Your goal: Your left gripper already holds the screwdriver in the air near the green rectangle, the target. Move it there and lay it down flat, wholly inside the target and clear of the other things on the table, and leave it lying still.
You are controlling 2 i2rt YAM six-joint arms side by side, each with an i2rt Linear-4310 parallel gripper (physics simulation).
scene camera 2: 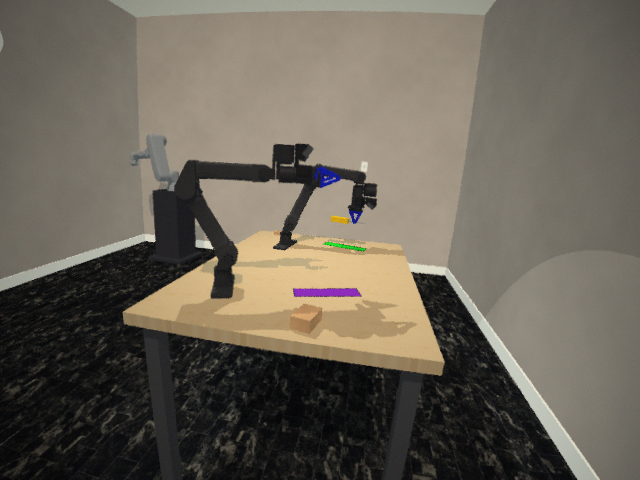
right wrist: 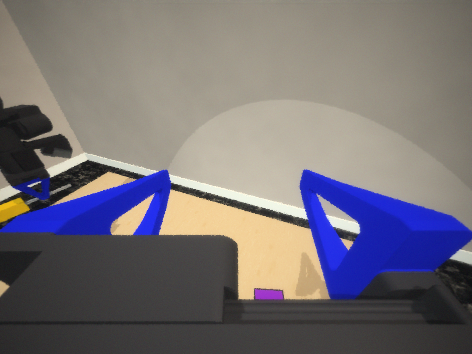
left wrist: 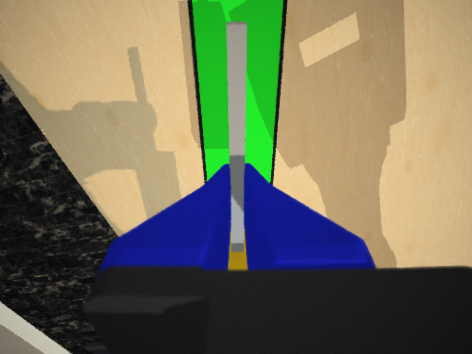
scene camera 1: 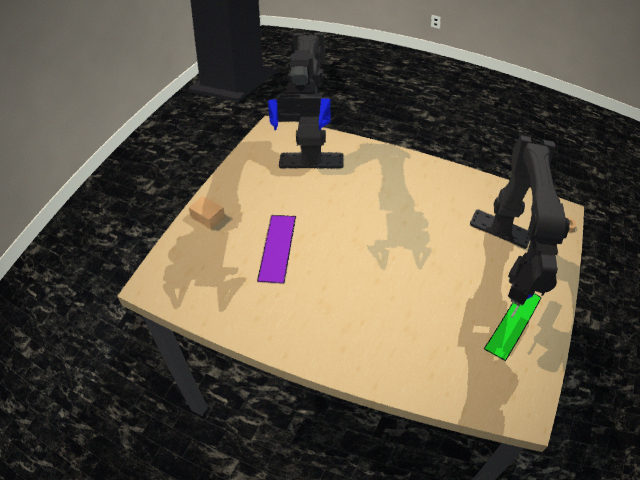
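The screwdriver has a yellow handle (scene camera 2: 339, 219) (right wrist: 13, 209) and a thin grey shaft (left wrist: 237, 90) (scene camera 1: 514, 310). My left gripper (left wrist: 237, 175) (scene camera 2: 355, 222) is shut on its shaft and holds it roughly level in the air above the green rectangle (scene camera 1: 517, 330) (scene camera 2: 344, 246) (left wrist: 212, 120). In the left wrist view the shaft runs along the length of the rectangle, between its two long edges. The handle is mostly hidden behind the gripper there, and hidden by the arm in scene camera 1. My right gripper (scene camera 1: 299, 126) (right wrist: 235, 177) is open and empty, raised above the table.
A purple rectangle (scene camera 1: 277, 249) (scene camera 2: 326, 292) (right wrist: 269, 294) lies on the table (scene camera 1: 351, 304). An orange-brown block (scene camera 1: 206, 211) (scene camera 2: 306, 318) lies near the table edge on the right arm's side. A small orange-brown object (scene camera 1: 571, 225) (scene camera 2: 277, 232) is partly behind the left arm in scene camera 1.
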